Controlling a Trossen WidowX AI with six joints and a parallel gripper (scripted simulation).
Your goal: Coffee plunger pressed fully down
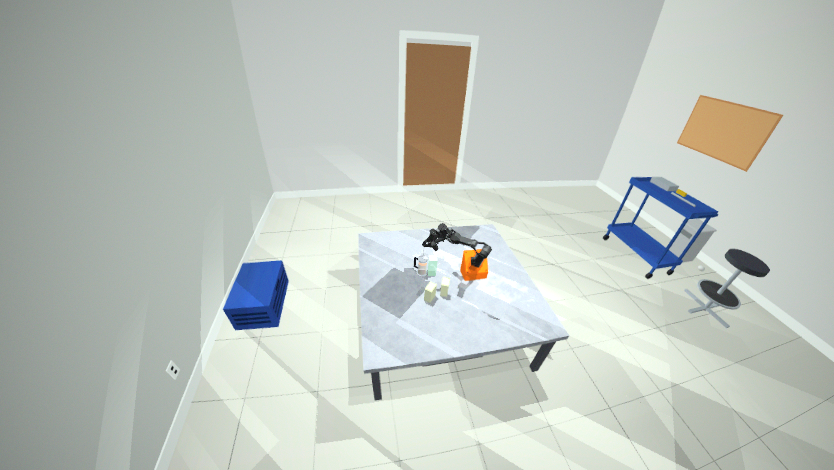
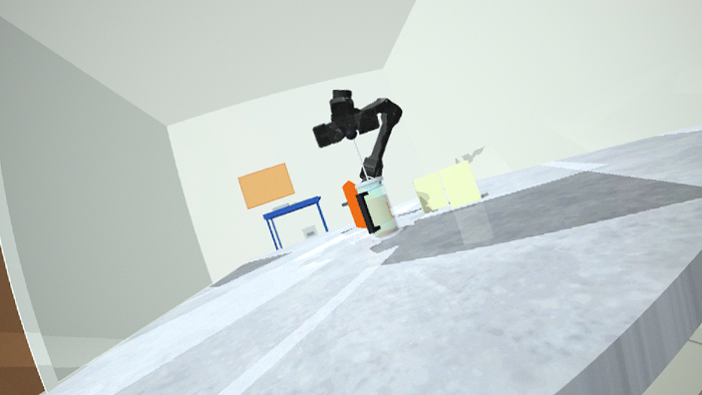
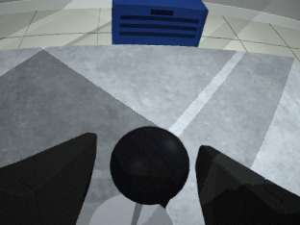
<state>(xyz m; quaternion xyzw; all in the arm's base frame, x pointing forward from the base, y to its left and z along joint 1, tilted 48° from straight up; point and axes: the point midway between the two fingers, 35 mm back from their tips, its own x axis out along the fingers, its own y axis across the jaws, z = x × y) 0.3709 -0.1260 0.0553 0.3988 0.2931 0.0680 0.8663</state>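
The glass coffee press lies 140 mm below my gripper tip, 10 mm to the right of it and 10 mm ahead of it. Also, from my gripper tip: pale green bottle (200 mm below, 80 mm behind, 10 mm to the left).
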